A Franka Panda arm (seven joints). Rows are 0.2 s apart.
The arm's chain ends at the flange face. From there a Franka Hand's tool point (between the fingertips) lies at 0.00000 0.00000 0.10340 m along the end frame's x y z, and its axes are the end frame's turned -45 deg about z.
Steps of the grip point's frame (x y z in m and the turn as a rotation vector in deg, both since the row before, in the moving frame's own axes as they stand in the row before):
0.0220 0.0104 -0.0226 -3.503 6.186 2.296
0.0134 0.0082 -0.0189 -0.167 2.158 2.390
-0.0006 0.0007 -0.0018 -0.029 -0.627 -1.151
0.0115 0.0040 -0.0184 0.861 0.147 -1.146
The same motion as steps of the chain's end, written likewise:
0.0105 -0.0050 -0.0218 1.897 6.851 2.296
0.0123 -0.0012 -0.0188 1.408 1.644 2.390
0.0008 0.0001 -0.0018 -0.464 -0.423 -1.151
0.0119 -0.0040 -0.0184 0.713 -0.505 -1.146

